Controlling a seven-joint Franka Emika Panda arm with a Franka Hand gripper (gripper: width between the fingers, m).
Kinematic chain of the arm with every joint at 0, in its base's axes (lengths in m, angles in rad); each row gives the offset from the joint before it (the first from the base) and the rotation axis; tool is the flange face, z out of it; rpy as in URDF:
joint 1: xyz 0 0 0.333 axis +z
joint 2: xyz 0 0 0 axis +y
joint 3: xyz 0 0 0.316 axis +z
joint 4: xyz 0.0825 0 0 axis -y
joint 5: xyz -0.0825 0 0.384 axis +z
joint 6: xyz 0 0 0 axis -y
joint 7: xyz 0.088 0 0 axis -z
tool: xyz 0 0 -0.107 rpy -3.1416 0 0
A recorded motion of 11 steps. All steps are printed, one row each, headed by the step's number.
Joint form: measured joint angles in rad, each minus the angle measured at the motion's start. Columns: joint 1, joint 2, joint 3, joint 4, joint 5, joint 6, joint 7.
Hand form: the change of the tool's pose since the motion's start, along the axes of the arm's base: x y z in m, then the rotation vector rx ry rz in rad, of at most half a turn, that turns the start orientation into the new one. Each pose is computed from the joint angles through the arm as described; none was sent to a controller.
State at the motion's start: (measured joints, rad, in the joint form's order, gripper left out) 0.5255 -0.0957 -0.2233 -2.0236 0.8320 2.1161 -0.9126
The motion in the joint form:
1: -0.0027 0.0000 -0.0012 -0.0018 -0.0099 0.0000 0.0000
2: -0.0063 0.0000 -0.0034 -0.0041 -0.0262 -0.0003 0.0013
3: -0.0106 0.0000 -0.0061 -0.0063 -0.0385 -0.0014 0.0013
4: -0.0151 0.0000 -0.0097 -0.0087 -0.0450 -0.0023 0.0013
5: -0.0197 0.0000 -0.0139 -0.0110 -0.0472 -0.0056 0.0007
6: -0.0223 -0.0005 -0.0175 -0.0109 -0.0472 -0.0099 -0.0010
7: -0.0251 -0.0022 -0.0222 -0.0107 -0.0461 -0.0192 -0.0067
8: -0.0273 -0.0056 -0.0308 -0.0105 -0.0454 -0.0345 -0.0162
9: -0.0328 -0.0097 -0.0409 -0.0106 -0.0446 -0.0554 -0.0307
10: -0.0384 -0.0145 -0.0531 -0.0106 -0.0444 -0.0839 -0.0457
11: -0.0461 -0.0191 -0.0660 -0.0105 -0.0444 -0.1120 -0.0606
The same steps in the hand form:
1: 0.0005 -0.0024 -0.0012 -0.0093 -0.0010 -0.0004
2: 0.0012 -0.0060 -0.0029 -0.0242 -0.0022 -0.0011
3: 0.0021 -0.0101 -0.0045 -0.0355 -0.0025 -0.0028
4: 0.0032 -0.0146 -0.0060 -0.0416 -0.0010 -0.0079
5: 0.0041 -0.0192 -0.0075 -0.0438 0.0029 -0.0131
6: 0.0047 -0.0222 -0.0075 -0.0431 0.0046 -0.0151
7: 0.0049 -0.0256 -0.0071 -0.0407 0.0064 -0.0124
8: 0.0047 -0.0306 -0.0062 -0.0372 0.0085 -0.0060
9: 0.0045 -0.0377 -0.0055 -0.0330 0.0109 0.0031
10: 0.0036 -0.0456 -0.0049 -0.0277 0.0175 0.0158
11: 0.0031 -0.0549 -0.0042 -0.0221 0.0239 0.0255

